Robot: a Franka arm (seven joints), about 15 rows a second.
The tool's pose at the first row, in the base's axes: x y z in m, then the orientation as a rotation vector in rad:
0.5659 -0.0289 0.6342 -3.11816 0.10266 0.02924
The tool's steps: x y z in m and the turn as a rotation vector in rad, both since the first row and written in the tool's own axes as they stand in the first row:
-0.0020 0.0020 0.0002 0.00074 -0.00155 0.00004
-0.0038 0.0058 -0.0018 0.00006 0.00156 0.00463
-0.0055 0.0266 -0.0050 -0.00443 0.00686 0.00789
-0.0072 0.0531 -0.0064 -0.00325 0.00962 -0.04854
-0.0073 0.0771 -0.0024 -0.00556 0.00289 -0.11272
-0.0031 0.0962 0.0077 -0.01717 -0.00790 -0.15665
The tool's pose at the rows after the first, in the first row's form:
0.5638 -0.0308 0.6340 -3.11735 0.10268 0.03161
0.5618 -0.0345 0.6360 -3.11797 0.10991 0.02688
0.5587 -0.0552 0.6387 -3.12253 0.11518 0.01893
0.5553 -0.0815 0.6396 -3.12296 0.02710 0.01360
0.5536 -0.1054 0.6351 -3.12367 -0.07329 0.02311
0.5563 -0.1245 0.6245 -3.13197 -0.14272 0.03989

